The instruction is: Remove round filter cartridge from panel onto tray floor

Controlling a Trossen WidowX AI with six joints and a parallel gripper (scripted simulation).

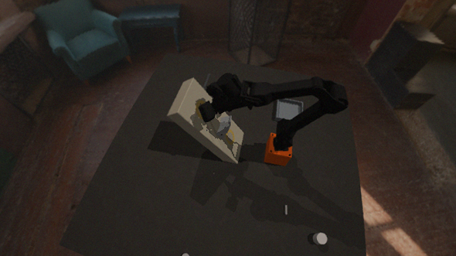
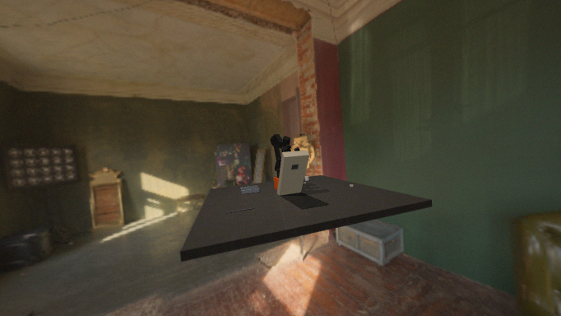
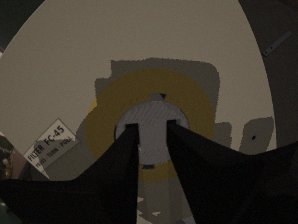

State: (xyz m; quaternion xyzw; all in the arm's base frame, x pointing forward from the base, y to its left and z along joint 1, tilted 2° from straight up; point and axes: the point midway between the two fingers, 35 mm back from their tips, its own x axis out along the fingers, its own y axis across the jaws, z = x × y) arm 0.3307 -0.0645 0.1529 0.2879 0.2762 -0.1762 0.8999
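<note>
My gripper tip is now 1 cm short of the round filter cartridge and 1 cm above it. Also, from my gripper tip: tray 46 cm behind, 24 cm below, 20 cm to the right; grey bracket 10 cm below, 9 cm behind, 2 cm to the left; beige service panel 8 cm below, 4 cm behind, 1 cm to the left.
</note>
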